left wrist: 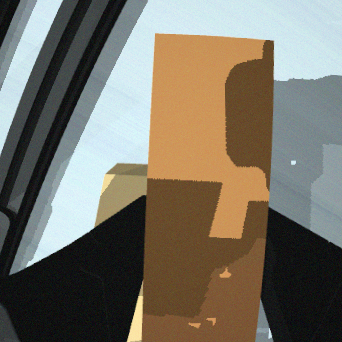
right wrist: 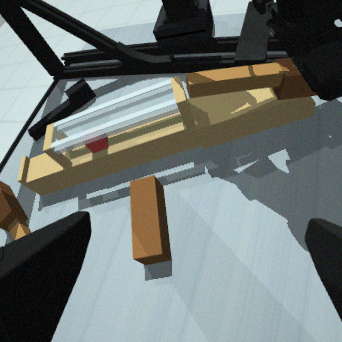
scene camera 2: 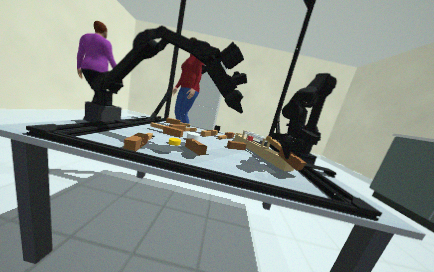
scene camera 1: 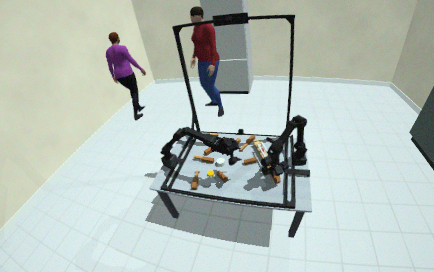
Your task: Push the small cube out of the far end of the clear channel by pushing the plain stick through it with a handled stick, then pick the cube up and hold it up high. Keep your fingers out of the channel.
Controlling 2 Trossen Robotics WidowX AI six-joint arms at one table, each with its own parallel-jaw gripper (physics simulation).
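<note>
The wooden channel (right wrist: 195, 137) (scene camera 2: 272, 157) with a clear cover (right wrist: 120, 112) crosses the upper part of the right wrist view. The small red cube (right wrist: 97, 144) is inside, under the cover, toward its left end. My left gripper (scene camera 1: 270, 169) (left wrist: 198, 208) is shut on the handled stick (left wrist: 210, 110) (right wrist: 235, 79). The stick's rod lies above the open trough, its tip close to the upright piece at the cover's right end. The plain stick cannot be made out. My right gripper (scene camera 1: 234, 160) (scene camera 2: 237, 110) (right wrist: 200, 226) is open and empty, above the table.
An orange-brown block (right wrist: 149, 220) lies beside the channel. Several more blocks, a yellow disc (scene camera 1: 210, 173) (scene camera 2: 174, 142) and a white disc (scene camera 1: 220, 162) are on the table. A black piece (right wrist: 65, 107) lies behind the channel's left end. Black rails (scene camera 1: 227, 198) edge the table.
</note>
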